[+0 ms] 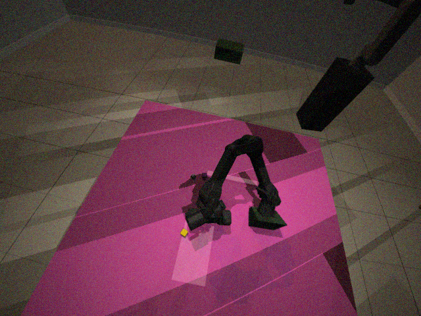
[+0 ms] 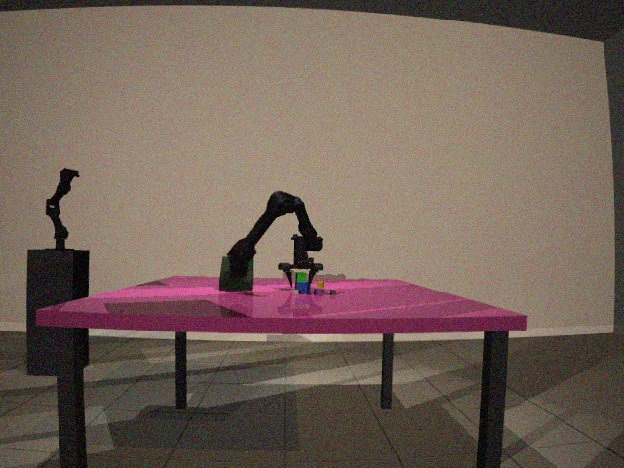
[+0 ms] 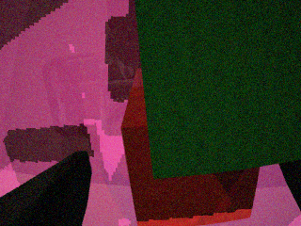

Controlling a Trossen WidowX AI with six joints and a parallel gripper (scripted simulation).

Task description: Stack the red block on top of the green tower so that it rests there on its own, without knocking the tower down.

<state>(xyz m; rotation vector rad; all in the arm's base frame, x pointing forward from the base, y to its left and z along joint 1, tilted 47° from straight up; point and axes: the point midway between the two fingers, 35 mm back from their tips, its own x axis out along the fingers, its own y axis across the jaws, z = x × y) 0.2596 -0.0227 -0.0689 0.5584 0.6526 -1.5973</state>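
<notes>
Now: the yellow block 10 cm ahead of my gripper tip and 6 cm to the left of it. From my gripper tip the other things lie so: red block (1 cm to the right, 1 cm above); blue block (16 cm to the right, 2 cm behind, 1 cm above); purple block (24 cm to the right, 3 cm ahead).
</notes>
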